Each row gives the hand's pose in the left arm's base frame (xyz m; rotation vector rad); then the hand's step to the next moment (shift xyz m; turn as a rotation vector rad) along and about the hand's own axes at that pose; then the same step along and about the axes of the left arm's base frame.
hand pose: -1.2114 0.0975 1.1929 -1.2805 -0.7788 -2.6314
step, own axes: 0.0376 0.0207 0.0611 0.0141 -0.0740 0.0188
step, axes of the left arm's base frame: 0.0255 0.0168 0.0681 -0.0191 0.0747 -0.0091
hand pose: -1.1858 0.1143 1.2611 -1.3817 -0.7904 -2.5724
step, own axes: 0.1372 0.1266 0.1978 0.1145 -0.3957 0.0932
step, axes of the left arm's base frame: 0.1105 0.0087 0.2484 -0.1300 0.4013 -0.0203
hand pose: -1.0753 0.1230 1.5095 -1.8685 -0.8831 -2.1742
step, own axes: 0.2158 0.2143 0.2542 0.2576 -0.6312 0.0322
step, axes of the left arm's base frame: 0.2709 0.0118 0.2891 -0.3236 0.6001 0.0315
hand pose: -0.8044 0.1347 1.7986 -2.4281 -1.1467 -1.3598
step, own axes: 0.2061 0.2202 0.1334 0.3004 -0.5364 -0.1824
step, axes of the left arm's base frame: 0.3007 0.0191 0.1340 -0.3919 0.4609 0.2127
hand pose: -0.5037 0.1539 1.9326 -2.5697 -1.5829 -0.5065
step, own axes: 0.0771 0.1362 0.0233 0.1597 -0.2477 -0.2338
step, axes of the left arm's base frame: 0.1571 0.0084 0.0167 -0.2075 0.1950 0.2458
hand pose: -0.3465 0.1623 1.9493 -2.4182 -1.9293 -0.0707
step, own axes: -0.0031 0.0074 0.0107 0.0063 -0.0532 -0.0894
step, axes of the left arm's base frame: 0.0066 -0.0040 -0.0109 -0.0510 0.0121 0.0901
